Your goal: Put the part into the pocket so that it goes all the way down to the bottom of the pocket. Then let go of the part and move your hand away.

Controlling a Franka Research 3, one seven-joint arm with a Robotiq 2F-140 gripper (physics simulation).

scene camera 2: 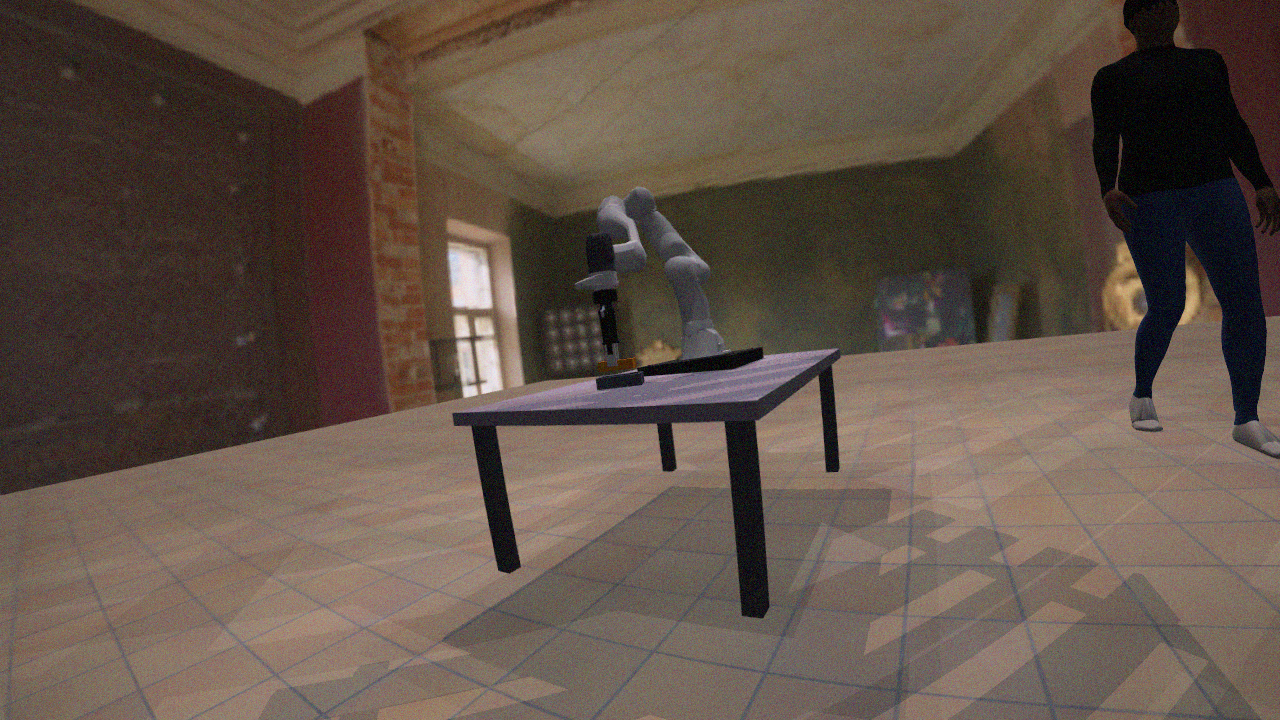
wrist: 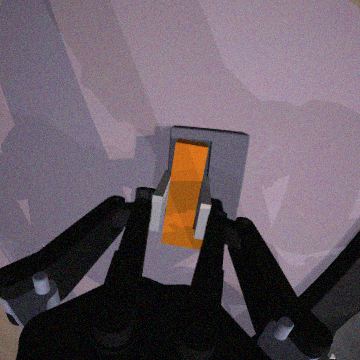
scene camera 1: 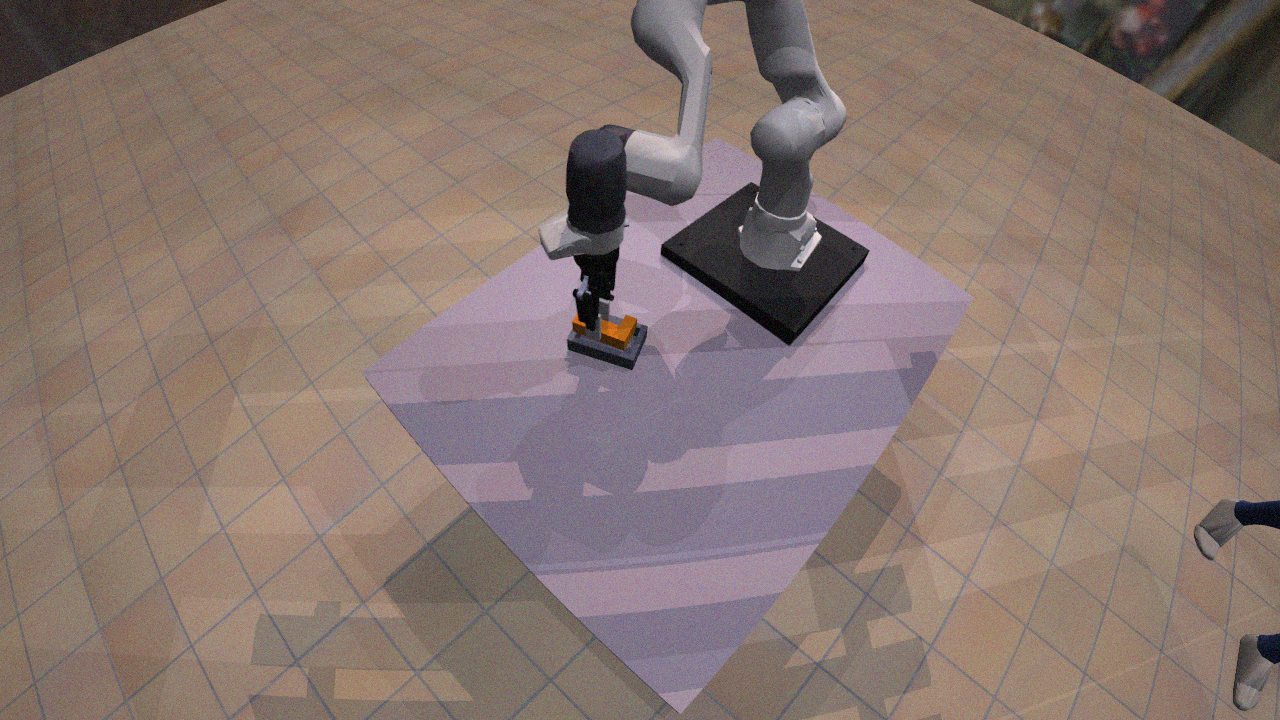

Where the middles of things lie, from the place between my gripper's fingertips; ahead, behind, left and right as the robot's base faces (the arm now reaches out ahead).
The orange L-shaped part (scene camera 1: 614, 335) is 2 cm behind my hand and 1 cm to the left of it.
